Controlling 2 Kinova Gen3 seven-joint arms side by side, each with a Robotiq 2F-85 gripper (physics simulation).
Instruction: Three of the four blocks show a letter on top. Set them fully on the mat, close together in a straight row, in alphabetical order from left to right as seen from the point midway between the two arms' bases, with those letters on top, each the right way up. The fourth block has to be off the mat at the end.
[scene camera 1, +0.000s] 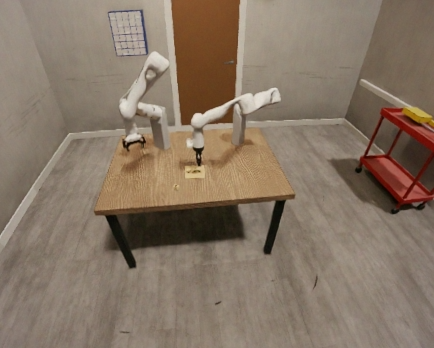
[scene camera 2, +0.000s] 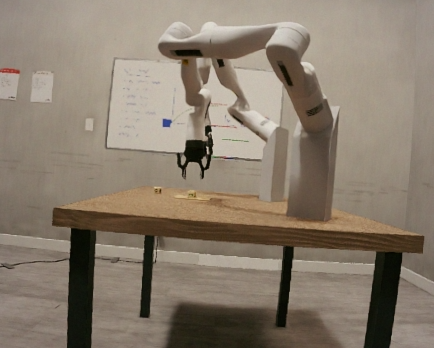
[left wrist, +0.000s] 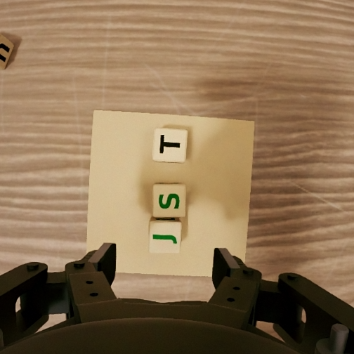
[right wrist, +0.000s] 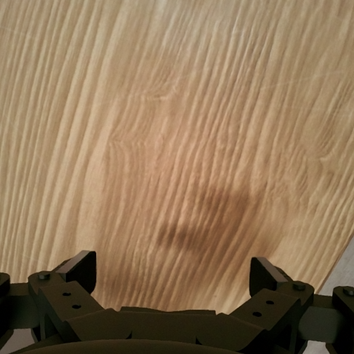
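Seen in the pictures: left gripper, fingertip midpoint: (scene camera 1: 198, 163) (scene camera 2: 192, 179); right gripper, fingertip midpoint: (scene camera 1: 135, 149); left arm's base, origin of the base link: (scene camera 2: 316, 121); right arm's base, origin of the base link: (scene camera 1: 157, 113).
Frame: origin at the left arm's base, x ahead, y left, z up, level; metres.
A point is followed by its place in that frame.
The yellow mat (scene camera 1: 188, 176) @[x 0.509, y -0.324, z -0.291 m] (scene camera 2: 205, 199) @[x 0.390, y -0.258, z -0.291 m] (left wrist: 120, 150) bears three blocks. In the left wrist view, the J block (left wrist: 165, 244) is lowest, the S block (left wrist: 169, 200) close above it, and the T block (left wrist: 170, 145) higher up across a gap. Their letter tops point left. The fourth block (scene camera 1: 176, 187) @[x 0.650, y -0.373, z -0.273 m] (scene camera 2: 158, 190) @[x 0.629, y -0.365, z -0.282 m] (left wrist: 5, 51) lies off the mat, partly cut off in the left wrist view. My left gripper (scene camera 1: 199, 164) @[x 0.448, y -0.258, z -0.219 m] (scene camera 2: 193, 177) @[x 0.448, y -0.258, z -0.219 m] (left wrist: 164, 261) is open and empty above the mat, near the J block. My right gripper (scene camera 1: 134, 147) @[x 0.497, y -0.674, z -0.100 m] (right wrist: 172, 271) is open and empty over the table, away from the blocks.
The wooden table (scene camera 1: 240, 185) @[x 0.555, y 0.038, z -0.295 m] (scene camera 2: 125, 206) @[x 0.499, y 0.212, z -0.295 m] carries both arm bases at its far side in scene camera 1. A table edge shows at the lower right of the right wrist view. A red cart (scene camera 1: 384, 180) stands off to the right of the table.
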